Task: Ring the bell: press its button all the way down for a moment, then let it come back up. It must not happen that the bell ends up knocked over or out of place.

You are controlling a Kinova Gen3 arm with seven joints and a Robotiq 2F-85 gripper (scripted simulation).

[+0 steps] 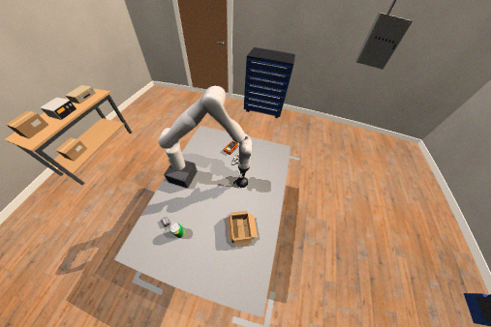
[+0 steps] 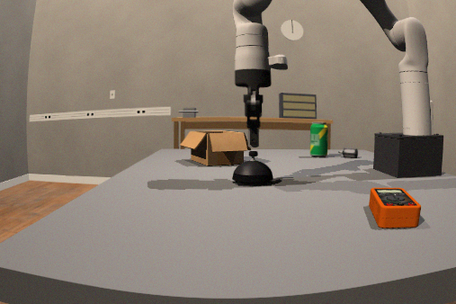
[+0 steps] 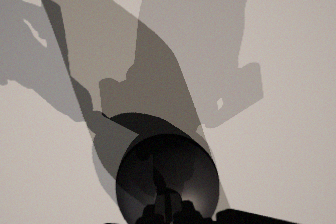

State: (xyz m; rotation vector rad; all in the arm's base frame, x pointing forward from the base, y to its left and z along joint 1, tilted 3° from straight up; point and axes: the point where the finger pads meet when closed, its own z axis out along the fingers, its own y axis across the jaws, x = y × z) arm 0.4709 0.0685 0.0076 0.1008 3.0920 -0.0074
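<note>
My hand is 40 mm above the button. Also, from my hand: cardboard box (90 mm ahead, 340 mm to the right, 50 mm below); bell (50 mm below).
</note>
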